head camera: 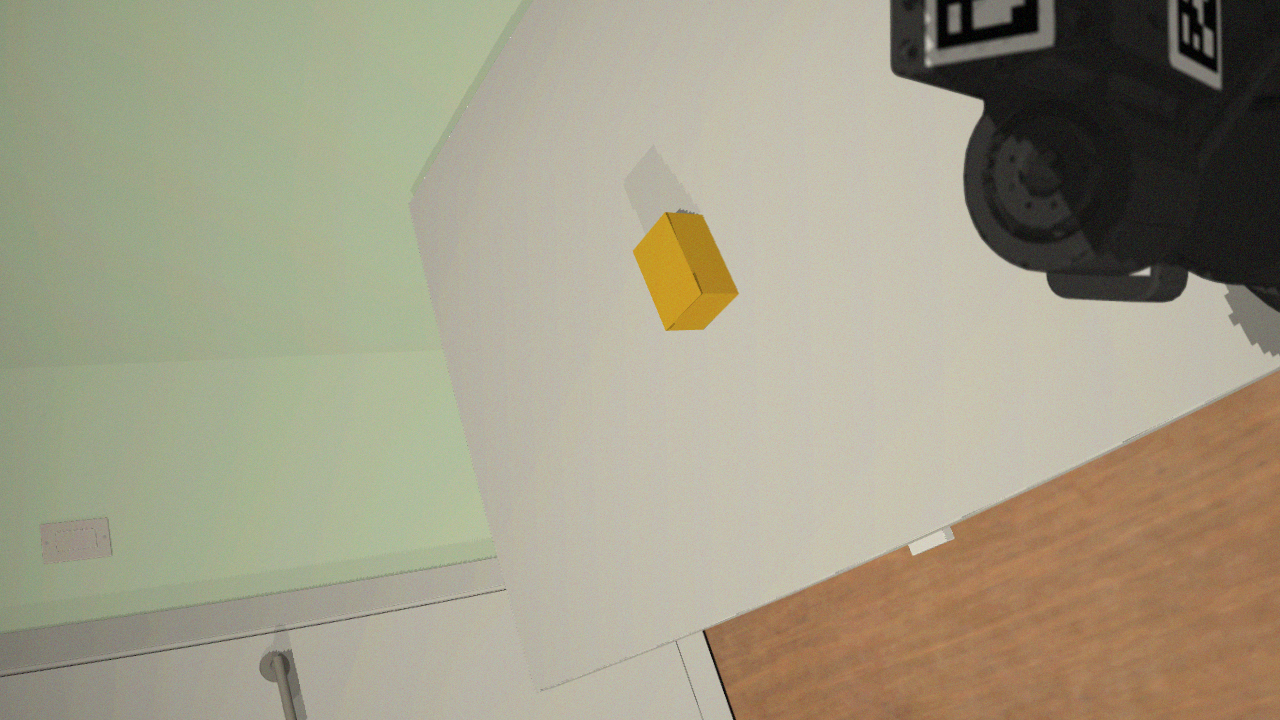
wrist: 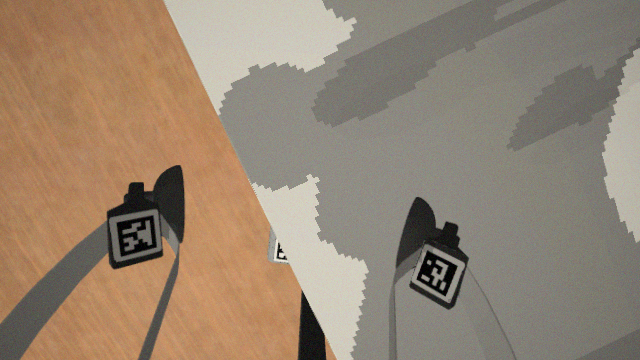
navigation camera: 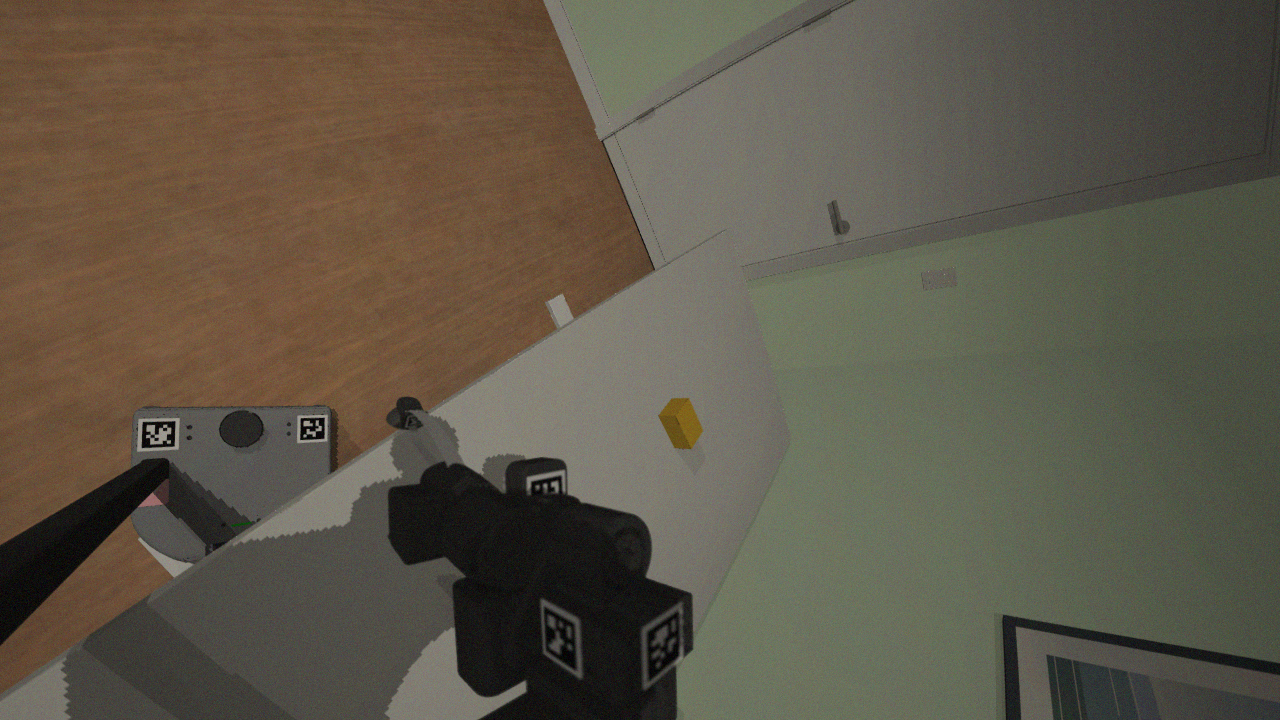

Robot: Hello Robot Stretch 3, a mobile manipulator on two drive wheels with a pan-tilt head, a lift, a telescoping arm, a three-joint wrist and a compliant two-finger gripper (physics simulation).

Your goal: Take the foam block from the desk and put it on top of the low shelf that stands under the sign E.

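Pixels of known places: gripper, fingertip midpoint: [navigation camera: 402, 473]; robot's base, link origin: [navigation camera: 242, 427].
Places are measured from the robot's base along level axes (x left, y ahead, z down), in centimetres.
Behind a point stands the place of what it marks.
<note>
The foam block, a yellow-orange box [head camera: 685, 272] {z -76.6, x -67.7, y 0.1 cm} [navigation camera: 681, 423] {z -76.5, x -67.5, y 0.2 cm}, lies on the light grey desk [head camera: 805, 402] {z -72.0, x -57.1, y 10.7 cm} [navigation camera: 581, 376] {z -72.0, x -44.9, y 9.6 cm} [wrist: 240, 30]. It is left of the dark wrist parts in the head camera view and up and right of them in the navigation camera view. My gripper [wrist: 297, 207] {z -76.5, x -14.7, y -2.1 cm} is open with nothing between its fingertips in the wrist view. One fingertip is seen over the floor and the other over the shaded desk top. In the navigation camera view the wrist hides most of the gripper. The low shelf and the sign E do not show.
The green wall [head camera: 223, 223] {z -98.5, x -153.7, y -7.4 cm} [navigation camera: 984, 465] {z -129.9, x -139.2, y -16.8 cm} runs behind the desk. A door [head camera: 402, 662] {z -69.2, x -155.0, y 70.9 cm} [navigation camera: 1029, 98] {z -153.8, x -143.7, y 88.4 cm} with a handle [head camera: 282, 676] {z -92.5, x -151.4, y 67.3 cm} [navigation camera: 837, 218] {z -92.3, x -150.3, y 69.0 cm} stands past its far end. My base [navigation camera: 277, 474] {z -16.0, x -6.4, y -9.6 cm} is beside the desk's edge on the wooden floor [head camera: 1029, 626] {z 0.0, x -73.0, y 53.7 cm} [navigation camera: 313, 179] {z 0.0, x -10.6, y 65.3 cm} [wrist: 75, 125].
</note>
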